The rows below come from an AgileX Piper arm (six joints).
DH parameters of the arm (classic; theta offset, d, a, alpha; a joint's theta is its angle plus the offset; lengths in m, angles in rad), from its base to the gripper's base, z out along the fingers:
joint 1: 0 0.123 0 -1.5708
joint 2: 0.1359 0 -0.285 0
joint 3: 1.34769 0 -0.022 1.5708
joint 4: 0 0.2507 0 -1.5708
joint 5: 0 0 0 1.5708
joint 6: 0 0.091 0 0
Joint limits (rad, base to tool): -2.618..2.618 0..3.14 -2.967..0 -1.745..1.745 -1.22..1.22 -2.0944..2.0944
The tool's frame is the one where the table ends.
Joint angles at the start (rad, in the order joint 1, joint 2, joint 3, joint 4, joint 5, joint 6):
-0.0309 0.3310 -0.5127 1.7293 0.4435 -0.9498
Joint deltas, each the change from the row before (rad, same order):
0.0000 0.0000 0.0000 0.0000 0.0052 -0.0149
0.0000 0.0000 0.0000 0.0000 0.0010 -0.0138
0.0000 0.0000 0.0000 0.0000 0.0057 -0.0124
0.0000 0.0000 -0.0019 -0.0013 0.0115 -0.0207
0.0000 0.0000 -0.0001 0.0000 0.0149 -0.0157
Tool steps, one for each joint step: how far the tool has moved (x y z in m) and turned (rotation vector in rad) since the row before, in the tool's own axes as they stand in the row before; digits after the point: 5 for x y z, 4 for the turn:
0.00028 0.00038 0.00000 -0.0043 0.0030 -0.0149
0.00005 0.00007 0.00000 -0.0008 0.0006 -0.0138
0.00029 0.00043 0.00000 -0.0047 0.0032 -0.0124
0.00016 0.00128 -0.00001 -0.0105 0.0054 -0.0227
0.00069 0.00117 -0.00001 -0.0128 0.0077 -0.0157

